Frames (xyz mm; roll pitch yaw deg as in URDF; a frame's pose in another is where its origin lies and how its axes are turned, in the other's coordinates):
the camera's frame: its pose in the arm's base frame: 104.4 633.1 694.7 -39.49 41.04 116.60
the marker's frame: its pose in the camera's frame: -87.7 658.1 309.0 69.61 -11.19 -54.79
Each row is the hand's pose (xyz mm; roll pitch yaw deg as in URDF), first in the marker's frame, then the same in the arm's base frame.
Working: the marker's frame: its pose in the arm's base frame: -442.9 152.9 616.5 14.57 -7.24 86.66

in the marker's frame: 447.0 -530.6 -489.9 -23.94 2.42 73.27
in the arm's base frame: -22.9 649.2 70.0 -26.82 -13.56 161.14
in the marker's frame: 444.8 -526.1 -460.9 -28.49 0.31 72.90
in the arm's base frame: -20.3 643.2 98.7 -31.29 -15.69 160.86
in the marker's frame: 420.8 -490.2 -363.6 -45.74 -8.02 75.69
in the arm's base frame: -32.7 607.1 198.1 -49.53 -23.84 164.33
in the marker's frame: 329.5 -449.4 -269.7 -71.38 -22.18 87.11
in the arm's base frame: -54.6 504.8 286.9 -79.52 -36.81 178.74
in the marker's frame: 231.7 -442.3 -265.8 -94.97 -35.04 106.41
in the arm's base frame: -66.2 407.6 280.1 -110.93 -45.90 -155.56
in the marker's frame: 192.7 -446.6 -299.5 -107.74 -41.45 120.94
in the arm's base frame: -72.5 373.5 241.8 -128.59 -48.37 -136.65
